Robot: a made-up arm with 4 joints. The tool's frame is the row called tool. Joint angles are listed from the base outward. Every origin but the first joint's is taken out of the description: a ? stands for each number. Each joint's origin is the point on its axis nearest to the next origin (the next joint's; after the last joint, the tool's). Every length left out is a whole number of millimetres.
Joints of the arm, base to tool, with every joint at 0 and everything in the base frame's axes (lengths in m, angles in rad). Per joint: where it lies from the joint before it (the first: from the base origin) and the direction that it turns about. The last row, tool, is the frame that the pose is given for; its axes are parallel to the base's.
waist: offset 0 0 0.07 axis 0 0 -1
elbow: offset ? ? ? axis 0 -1 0
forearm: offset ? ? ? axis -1 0 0
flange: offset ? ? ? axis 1 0 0
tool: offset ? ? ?
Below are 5 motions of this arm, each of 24 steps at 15 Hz.
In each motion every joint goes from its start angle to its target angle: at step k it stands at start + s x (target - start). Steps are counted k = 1, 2, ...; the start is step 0. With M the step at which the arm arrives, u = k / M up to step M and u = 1 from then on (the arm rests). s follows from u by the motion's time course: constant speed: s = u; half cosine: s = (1 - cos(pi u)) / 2; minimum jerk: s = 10 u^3 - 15 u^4 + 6 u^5.
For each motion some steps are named. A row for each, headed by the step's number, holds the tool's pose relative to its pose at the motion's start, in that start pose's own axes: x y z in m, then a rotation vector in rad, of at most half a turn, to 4 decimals.
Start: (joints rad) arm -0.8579 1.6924 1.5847 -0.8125
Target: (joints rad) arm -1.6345 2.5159 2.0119 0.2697
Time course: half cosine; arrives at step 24
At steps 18, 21, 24:
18: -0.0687 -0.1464 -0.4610 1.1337 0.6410 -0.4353
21: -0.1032 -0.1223 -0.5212 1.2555 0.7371 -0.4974
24: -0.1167 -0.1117 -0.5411 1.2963 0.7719 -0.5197

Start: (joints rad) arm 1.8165 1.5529 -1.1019 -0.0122
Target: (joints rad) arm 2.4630 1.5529 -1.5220 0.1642
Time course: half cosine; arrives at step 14
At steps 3, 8, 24:
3: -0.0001 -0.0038 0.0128 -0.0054 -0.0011 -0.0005
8: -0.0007 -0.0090 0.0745 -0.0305 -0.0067 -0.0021
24: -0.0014 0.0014 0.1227 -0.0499 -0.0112 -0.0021

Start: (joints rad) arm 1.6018 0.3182 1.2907 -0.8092
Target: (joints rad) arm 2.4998 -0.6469 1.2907 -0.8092
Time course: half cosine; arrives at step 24
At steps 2, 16, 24:
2: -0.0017 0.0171 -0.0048 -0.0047 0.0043 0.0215
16: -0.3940 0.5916 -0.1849 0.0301 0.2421 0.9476
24: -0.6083 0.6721 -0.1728 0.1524 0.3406 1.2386

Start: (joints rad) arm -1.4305 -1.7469 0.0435 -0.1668
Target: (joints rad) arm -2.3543 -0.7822 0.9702 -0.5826
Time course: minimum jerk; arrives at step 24
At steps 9, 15, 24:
9: -0.0078 0.0002 0.1644 -0.6220 -0.2427 -0.1133
15: -0.0945 0.1663 0.3718 -1.6033 -0.6507 -0.3754
24: -0.1841 0.3414 0.4125 -2.1327 -0.9496 -0.6068

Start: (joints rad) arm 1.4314 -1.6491 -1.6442 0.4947
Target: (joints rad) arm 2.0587 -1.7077 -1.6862 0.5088
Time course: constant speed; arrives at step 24
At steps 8, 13, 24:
8: 0.0002 -0.0363 0.0103 0.2270 0.0048 -0.0264
13: 0.0001 -0.0603 0.0112 0.3687 0.0094 -0.0439
24: -0.0015 -0.1128 -0.0021 0.6798 0.0240 -0.0850

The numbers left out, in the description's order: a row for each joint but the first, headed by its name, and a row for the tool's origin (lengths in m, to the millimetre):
elbow: 0.09 -0.01 0
forearm: 0.74 0 -0.1
flange: 0 0.01 0.07
tool: 0 0.04 0

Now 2 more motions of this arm.
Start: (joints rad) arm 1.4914 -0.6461 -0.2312 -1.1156
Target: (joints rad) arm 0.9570 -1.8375 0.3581 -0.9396
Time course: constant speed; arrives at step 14
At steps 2, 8, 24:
2: -0.0232 0.1276 -0.0449 -0.1099 0.0588 0.1695
8: -0.2209 0.4098 -0.2380 -0.4861 0.2204 0.6666
24: -0.5312 0.4589 -0.4668 -0.8992 0.3834 1.1438

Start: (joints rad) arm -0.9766 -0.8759 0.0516 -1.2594
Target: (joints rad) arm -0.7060 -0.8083 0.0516 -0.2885
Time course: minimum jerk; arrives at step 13
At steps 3, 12, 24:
3: 0.0005 -0.0074 -0.0069 0.0993 0.0123 -0.0098
12: -0.0048 -0.0977 -0.1040 1.1650 0.0918 -0.1805
24: -0.0049 -0.0981 -0.1046 1.1697 0.0919 -0.1815

